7 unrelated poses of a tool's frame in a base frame.
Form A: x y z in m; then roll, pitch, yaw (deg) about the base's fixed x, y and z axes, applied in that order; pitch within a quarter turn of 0, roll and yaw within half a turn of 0.
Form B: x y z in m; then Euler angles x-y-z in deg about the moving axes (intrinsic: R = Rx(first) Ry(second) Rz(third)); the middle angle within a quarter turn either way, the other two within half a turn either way. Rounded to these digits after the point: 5 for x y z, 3 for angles.
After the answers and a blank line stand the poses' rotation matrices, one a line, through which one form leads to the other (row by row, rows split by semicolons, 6 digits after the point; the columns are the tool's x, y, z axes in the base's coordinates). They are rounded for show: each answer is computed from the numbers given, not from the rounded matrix.
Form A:
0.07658, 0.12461, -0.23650, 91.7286, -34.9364, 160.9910
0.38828, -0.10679, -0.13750, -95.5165, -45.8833, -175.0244
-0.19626, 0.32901, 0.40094, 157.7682, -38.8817, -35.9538
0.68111, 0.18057, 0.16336, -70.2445, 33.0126, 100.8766
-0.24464, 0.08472, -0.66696, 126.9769, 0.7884, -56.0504
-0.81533, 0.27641, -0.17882, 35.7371, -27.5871, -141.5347
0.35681, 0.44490, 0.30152, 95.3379, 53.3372, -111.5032
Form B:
0.07658, 0.12461, -0.23650, -91.490, 18.013, -144.590
0.38828, -0.10679, -0.13750, 93.838, 1.007, 133.916
-0.19626, 0.32901, 0.40094, 138.061, 14.372, 49.421
0.68111, 0.18057, 0.16336, -0.658, -73.533, 123.933
-0.24464, 0.08472, -0.66696, 143.856, -41.860, 41.430
-0.81533, 0.27641, -0.17882, -43.851, -3.956, -134.077
0.35681, 0.44490, 0.30152, -97.287, -64.028, 119.986

-0.775083 0.551017 0.309236; 0.267019 -0.157922 0.950664; 0.572667 0.819415 -0.024729
-0.693499 -0.720243 0.017574; -0.060376 0.033792 -0.997604; 0.717923 -0.692898 -0.066920
0.630143 -0.735739 0.248211; -0.457050 -0.609871 -0.647428; 0.627714 0.294528 -0.720575
-0.158230 -0.235181 -0.958986; 0.823487 -0.567326 0.003257; -0.544823 -0.789197 0.283436
0.558411 -0.492817 -0.667315; -0.829451 -0.345030 -0.439279; -0.013760 0.798802 -0.601436
-0.693966 0.716695 -0.068991; -0.551319 -0.467304 0.691139; 0.463096 0.517663 0.719421
-0.218871 -0.379315 -0.899008; -0.555544 -0.708994 0.434394; -0.802163 0.594515 -0.055548

